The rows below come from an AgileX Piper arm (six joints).
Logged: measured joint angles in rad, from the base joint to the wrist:
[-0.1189, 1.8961, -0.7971, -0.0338, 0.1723, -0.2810]
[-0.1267, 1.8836, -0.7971, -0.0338, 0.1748, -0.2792]
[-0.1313, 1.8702, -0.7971, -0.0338, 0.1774, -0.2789]
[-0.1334, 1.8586, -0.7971, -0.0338, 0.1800, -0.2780]
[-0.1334, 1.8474, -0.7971, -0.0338, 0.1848, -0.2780]
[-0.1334, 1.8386, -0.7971, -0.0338, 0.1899, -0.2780]
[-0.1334, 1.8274, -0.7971, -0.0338, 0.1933, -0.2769]
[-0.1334, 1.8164, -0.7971, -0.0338, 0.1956, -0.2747]
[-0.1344, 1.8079, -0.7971, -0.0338, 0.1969, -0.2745]
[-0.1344, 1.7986, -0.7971, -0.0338, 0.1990, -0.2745]
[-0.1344, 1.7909, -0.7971, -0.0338, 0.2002, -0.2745]
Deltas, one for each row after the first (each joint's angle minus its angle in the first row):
[-0.0078, -0.0125, 0.0000, 0.0000, 0.0025, 0.0018]
[-0.0124, -0.0259, 0.0000, 0.0000, 0.0051, 0.0021]
[-0.0145, -0.0375, 0.0000, 0.0000, 0.0077, 0.0030]
[-0.0145, -0.0487, 0.0000, 0.0000, 0.0125, 0.0030]
[-0.0145, -0.0575, 0.0000, 0.0000, 0.0176, 0.0030]
[-0.0145, -0.0687, 0.0000, 0.0000, 0.0210, 0.0041]
[-0.0145, -0.0797, 0.0000, 0.0000, 0.0233, 0.0063]
[-0.0155, -0.0882, 0.0000, 0.0000, 0.0246, 0.0065]
[-0.0155, -0.0975, 0.0000, 0.0000, 0.0267, 0.0065]
[-0.0155, -0.1052, 0.0000, 0.0000, 0.0279, 0.0065]

